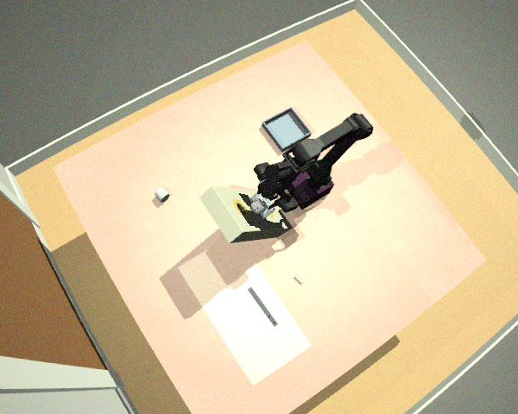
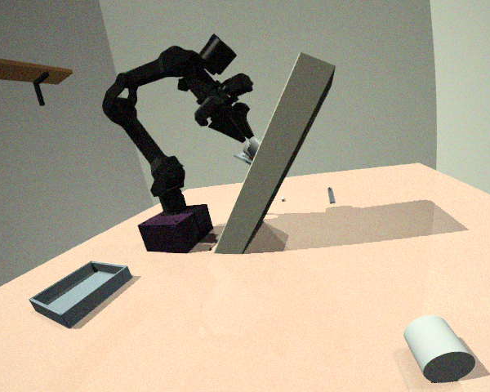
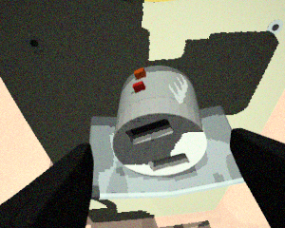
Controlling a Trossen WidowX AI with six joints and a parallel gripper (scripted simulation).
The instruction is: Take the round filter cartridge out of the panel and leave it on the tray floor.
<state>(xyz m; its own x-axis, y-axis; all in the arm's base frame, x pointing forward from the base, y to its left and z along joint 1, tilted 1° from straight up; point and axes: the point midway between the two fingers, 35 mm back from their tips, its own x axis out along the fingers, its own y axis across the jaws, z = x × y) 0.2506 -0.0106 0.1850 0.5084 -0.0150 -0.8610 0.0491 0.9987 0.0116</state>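
My gripper tip is now 1 cm short of the round filter cartridge and 2 cm above it. Also, from my gripper tip: blue-grey tray (35 cm behind, 27 cm to the right, 23 cm below).
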